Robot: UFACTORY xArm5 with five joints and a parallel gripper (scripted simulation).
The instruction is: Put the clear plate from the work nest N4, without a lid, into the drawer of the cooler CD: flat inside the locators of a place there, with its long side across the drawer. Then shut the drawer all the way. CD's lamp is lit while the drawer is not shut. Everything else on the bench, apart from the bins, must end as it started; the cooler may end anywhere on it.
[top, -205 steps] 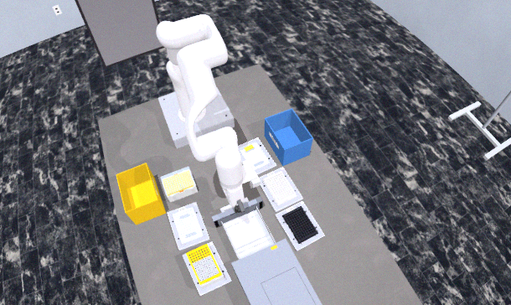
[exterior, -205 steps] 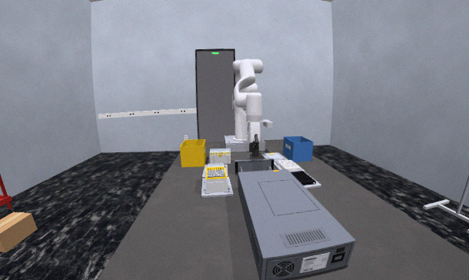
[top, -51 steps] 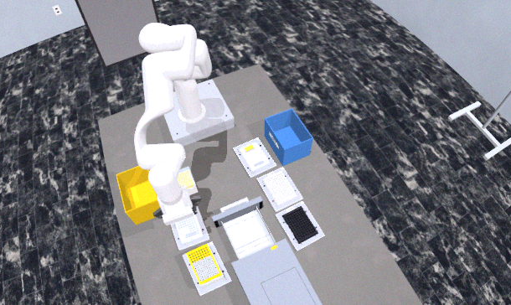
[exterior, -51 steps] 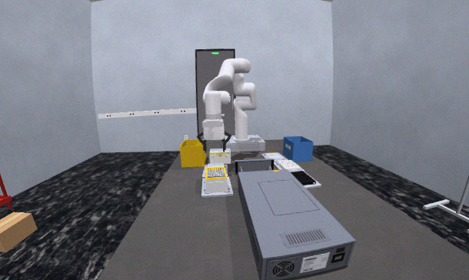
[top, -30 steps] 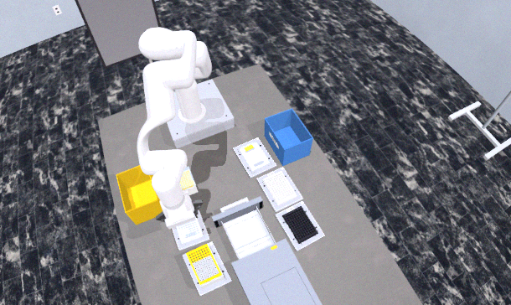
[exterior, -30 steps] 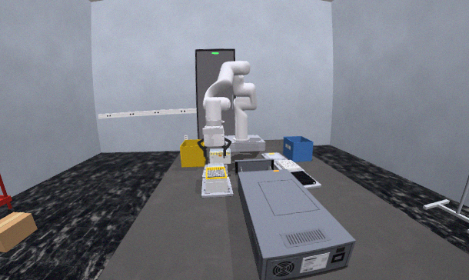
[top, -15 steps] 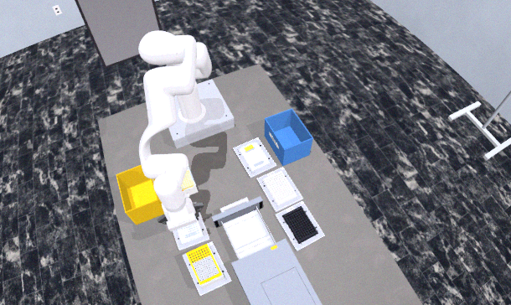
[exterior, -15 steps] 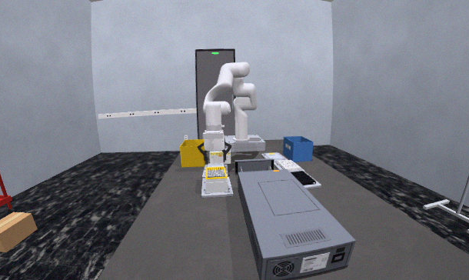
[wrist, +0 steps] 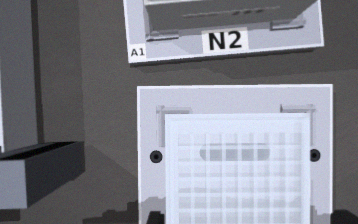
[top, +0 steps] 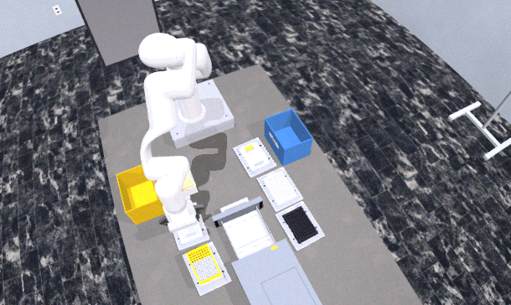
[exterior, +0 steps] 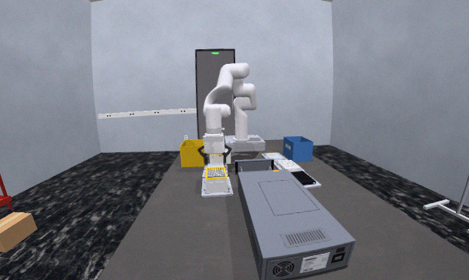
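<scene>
Right now my hand is 3 cm above the clear plate. Round my hand: yellow bin (17 cm behind, 14 cm to the right, 1 cm below); then work nest N4 (5 cm below); then yellow-framed rack (17 cm ahead, 1 cm to the left).
</scene>
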